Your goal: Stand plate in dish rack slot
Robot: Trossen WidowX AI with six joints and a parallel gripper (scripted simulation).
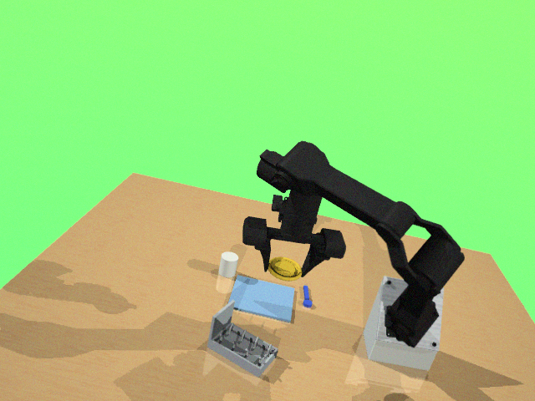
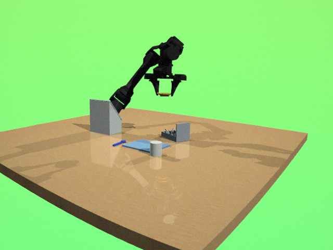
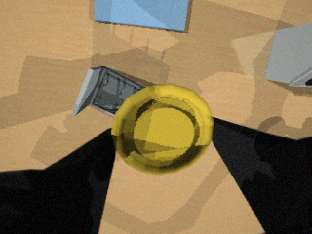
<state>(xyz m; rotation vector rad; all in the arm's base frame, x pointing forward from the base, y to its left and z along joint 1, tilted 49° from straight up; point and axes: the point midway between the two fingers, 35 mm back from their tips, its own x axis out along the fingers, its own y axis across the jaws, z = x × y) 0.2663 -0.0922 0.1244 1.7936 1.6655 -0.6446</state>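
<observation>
The grey dish rack lies 17 cm below my gripper tip, 5 cm ahead of it and 2 cm to the left of it. From my gripper tip the other things lie so: small blue spoon (19 cm to the right, 19 cm below, 11 cm behind); yellow plate (1 cm above); light blue mat (19 cm below, 17 cm to the right, 1 cm ahead).
</observation>
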